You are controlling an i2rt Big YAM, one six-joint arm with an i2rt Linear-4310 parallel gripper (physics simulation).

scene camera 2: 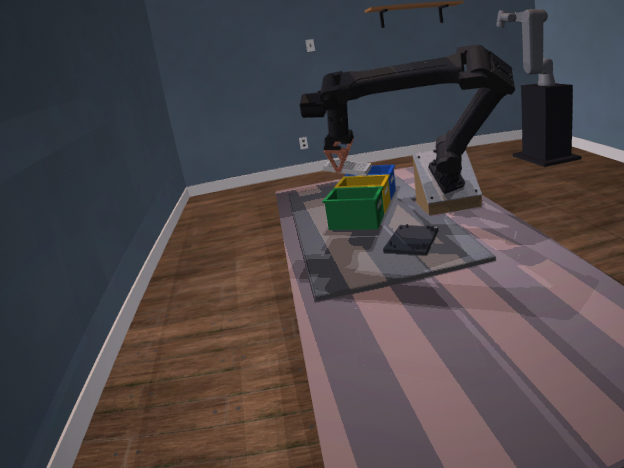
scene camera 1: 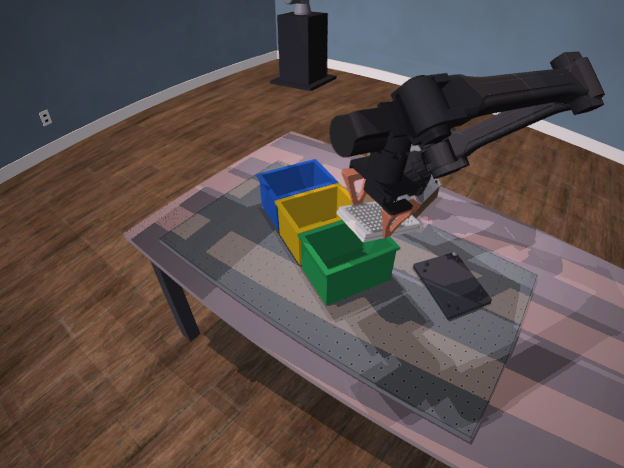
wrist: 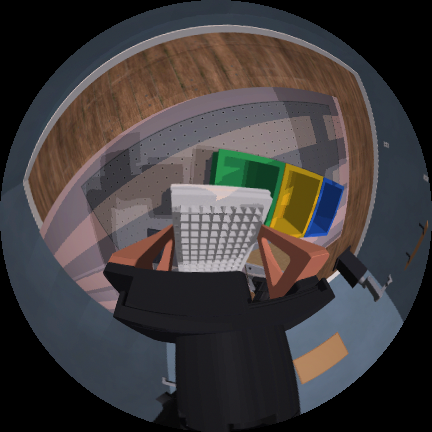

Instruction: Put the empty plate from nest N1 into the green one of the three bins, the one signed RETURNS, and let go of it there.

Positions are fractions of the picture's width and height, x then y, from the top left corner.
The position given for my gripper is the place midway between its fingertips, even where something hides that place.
Note:
I see my gripper (scene camera 1: 0.60,0.47), a white plate (scene camera 1: 0.59,0.47) and a dark nest (scene camera 1: 0.72,0.60).
The white plate also shows in the wrist view (wrist: 0.50,0.53). My gripper also shows in scene camera 2 (scene camera 2: 0.55,0.36) and in the wrist view (wrist: 0.50,0.53). The dark nest shows as well in scene camera 2 (scene camera 2: 0.65,0.51).

